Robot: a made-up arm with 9 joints. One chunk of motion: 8 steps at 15 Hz.
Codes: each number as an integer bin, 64 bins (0 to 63) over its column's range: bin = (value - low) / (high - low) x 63, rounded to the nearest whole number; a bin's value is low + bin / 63 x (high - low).
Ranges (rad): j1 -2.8..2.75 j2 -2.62..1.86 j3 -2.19..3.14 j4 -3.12..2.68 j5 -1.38..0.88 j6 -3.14..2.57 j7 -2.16..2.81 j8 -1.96..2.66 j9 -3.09..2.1
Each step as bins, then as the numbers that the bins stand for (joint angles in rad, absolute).
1 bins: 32 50 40 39 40 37 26 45 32
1 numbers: 0.0190 0.9356 1.1941 0.4705 0.0549 0.2135 -0.1089 1.3400 -0.4538
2 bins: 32 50 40 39 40 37 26 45 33
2 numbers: 0.0190 0.9356 1.1941 0.4705 0.0549 0.2135 -0.1089 1.3400 -0.3714
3 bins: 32 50 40 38 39 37 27 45 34
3 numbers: 0.0190 0.9356 1.1941 0.3784 0.0190 0.2135 -0.0300 1.3400 -0.2890
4 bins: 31 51 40 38 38 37 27 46 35
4 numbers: -0.0690 1.0067 1.1941 0.3784 -0.0168 0.2135 -0.0300 1.4133 -0.2067
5 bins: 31 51 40 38 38 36 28 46 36
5 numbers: -0.0690 1.0067 1.1941 0.3784 -0.0168 0.1229 0.0489 1.4133 -0.1243
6 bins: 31 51 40 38 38 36 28 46 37
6 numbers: -0.0690 1.0067 1.1941 0.3784 -0.0168 0.1229 0.0489 1.4133 -0.0419
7 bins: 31 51 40 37 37 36 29 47 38
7 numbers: -0.0690 1.0067 1.1941 0.2863 -0.0527 0.1229 0.1278 1.4867 0.0405
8 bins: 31 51 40 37 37 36 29 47 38
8 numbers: -0.0690 1.0067 1.1941 0.2863 -0.0527 0.1229 0.1278 1.4867 0.0405
